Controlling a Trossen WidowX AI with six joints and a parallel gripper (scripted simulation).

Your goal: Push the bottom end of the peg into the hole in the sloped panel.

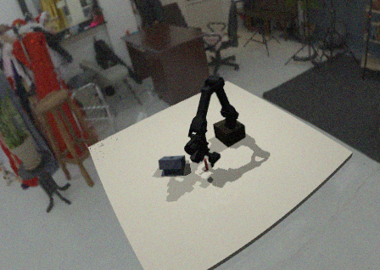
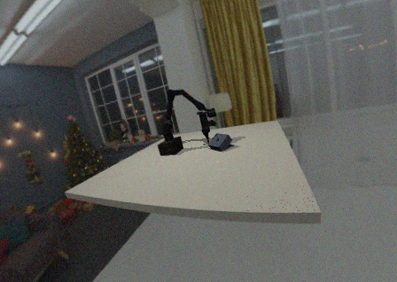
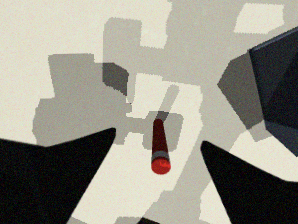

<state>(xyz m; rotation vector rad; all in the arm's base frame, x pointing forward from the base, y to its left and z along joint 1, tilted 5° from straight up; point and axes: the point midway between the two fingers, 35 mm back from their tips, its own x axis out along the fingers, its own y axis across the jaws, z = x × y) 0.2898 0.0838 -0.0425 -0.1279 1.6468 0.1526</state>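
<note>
Now: the sloped panel 17 cm to the right of my gripper tip and 11 cm ahead of it. The rest, counted from my gripper tip: round red peg 1 cm above.
</note>
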